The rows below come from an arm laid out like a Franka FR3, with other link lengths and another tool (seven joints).
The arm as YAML. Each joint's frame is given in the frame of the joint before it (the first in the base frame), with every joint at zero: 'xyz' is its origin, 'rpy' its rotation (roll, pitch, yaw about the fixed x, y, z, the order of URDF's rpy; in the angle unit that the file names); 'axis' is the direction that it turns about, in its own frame. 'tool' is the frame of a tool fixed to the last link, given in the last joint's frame.
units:
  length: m
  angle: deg
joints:
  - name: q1
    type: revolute
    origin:
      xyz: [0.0, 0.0, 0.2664]
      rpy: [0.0, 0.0, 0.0]
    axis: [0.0, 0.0, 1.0]
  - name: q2
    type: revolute
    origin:
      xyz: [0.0, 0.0, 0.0]
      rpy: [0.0, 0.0, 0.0]
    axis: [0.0, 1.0, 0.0]
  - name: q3
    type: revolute
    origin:
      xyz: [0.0, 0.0, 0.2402]
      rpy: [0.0, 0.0, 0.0]
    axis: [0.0, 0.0, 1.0]
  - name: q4
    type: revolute
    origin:
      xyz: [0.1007, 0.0, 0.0]
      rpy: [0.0, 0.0, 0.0]
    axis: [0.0, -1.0, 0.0]
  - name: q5
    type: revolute
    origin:
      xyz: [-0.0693, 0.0, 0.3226]
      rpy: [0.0, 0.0, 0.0]
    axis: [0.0, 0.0, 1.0]
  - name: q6
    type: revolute
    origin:
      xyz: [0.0, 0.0, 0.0]
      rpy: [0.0, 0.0, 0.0]
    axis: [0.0, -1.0, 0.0]
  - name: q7
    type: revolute
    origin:
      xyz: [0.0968, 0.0, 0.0]
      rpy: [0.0, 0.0, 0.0]
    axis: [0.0, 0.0, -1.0]
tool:
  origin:
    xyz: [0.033, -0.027, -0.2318]
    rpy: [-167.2, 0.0, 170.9]
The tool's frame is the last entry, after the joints.
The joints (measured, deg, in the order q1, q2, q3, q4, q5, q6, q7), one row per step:
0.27 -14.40 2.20 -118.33 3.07 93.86 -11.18
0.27 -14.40 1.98 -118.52 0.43 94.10 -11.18
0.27 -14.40 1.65 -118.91 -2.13 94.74 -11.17
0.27 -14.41 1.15 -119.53 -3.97 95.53 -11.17
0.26 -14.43 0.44 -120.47 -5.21 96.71 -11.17
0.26 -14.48 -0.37 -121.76 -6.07 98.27 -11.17
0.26 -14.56 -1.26 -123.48 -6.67 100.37 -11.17
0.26 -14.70 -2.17 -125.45 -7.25 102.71 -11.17
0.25 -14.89 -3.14 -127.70 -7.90 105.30 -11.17
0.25 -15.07 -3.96 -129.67 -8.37 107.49 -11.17
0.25 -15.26 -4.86 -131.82 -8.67 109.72 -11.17
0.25 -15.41 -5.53 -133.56 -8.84 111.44 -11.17
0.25 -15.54 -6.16 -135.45 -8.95 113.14 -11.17
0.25 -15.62 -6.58 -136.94 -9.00 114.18 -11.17
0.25 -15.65 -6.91 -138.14 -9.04 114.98 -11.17
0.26 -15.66 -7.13 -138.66 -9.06 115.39 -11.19
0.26 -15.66 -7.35 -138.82 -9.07 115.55 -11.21
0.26 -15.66 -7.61 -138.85 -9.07 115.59 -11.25
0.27 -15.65 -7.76 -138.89 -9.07 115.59 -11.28
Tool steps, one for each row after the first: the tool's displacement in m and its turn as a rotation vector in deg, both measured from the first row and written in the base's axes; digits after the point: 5 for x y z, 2 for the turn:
0.00076 -0.01195 -0.00032 -2.50 -0.15 0.42
0.00234 -0.02430 -0.00109 -4.89 -0.48 0.73
0.00323 -0.03504 -0.00332 -6.53 -0.69 0.76
0.00393 -0.04501 -0.00749 -7.52 -0.95 0.47
0.00426 -0.05400 -0.01364 -8.10 -1.23 0.07
0.00442 -0.06229 -0.02203 -8.39 -1.64 -0.41
0.00396 -0.07032 -0.03142 -8.62 -2.10 -0.87
0.00263 -0.07865 -0.04200 -8.86 -2.56 -1.29
0.00074 -0.08503 -0.05133 -8.97 -2.90 -1.64
-0.00250 -0.09106 -0.06196 -8.87 -3.11 -2.10
-0.00573 -0.09507 -0.07074 -8.73 -3.20 -2.45
-0.01019 -0.09829 -0.08078 -8.52 -3.10 -2.77
-0.01515 -0.10006 -0.08935 -8.34 -2.71 -2.97
-0.01950 -0.10132 -0.09653 -8.18 -2.32 -3.12
-0.02125 -0.10228 -0.09956 -8.10 -2.21 -3.23
-0.02189 -0.10364 -0.10053 -8.03 -2.19 -3.40
-0.02230 -0.10536 -0.10080 -7.96 -2.18 -3.61
-0.02278 -0.10625 -0.10123 -7.91 -2.12 -3.71

